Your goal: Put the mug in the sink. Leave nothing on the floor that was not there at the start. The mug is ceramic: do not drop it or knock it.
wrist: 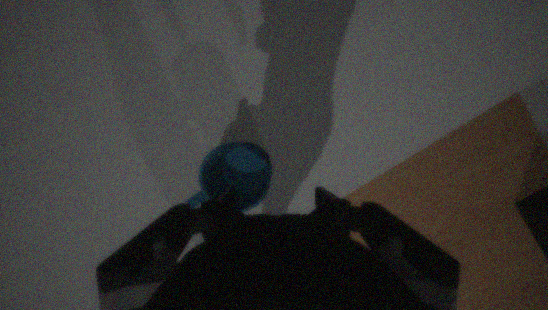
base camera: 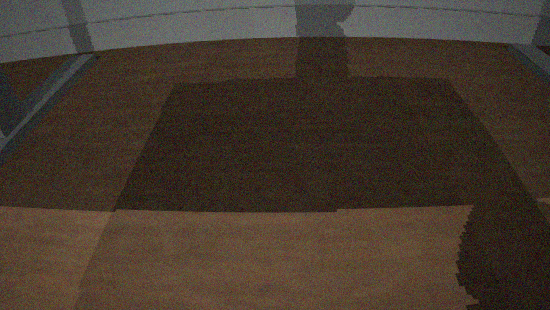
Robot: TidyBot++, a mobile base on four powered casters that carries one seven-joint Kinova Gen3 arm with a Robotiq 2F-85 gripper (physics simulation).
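Note:
A blue mug stands upright on a pale surface in the wrist view, seen from above, its handle pointing to the lower left. My gripper is open, with nothing between its fingers. The left fingertip overlaps the mug's lower edge in the picture; whether they touch I cannot tell. The mug is nearer the left finger than the right one, and part of its near side is hidden by that finger. The sink does not show in either view, and the mug does not show in the base camera view.
In the wrist view a brown wooden floor shows beyond the pale surface's edge at the right, with a dark shape at the far right. In the base camera view a pale panelled front runs across the back, and grey-blue bars stand at the left and right.

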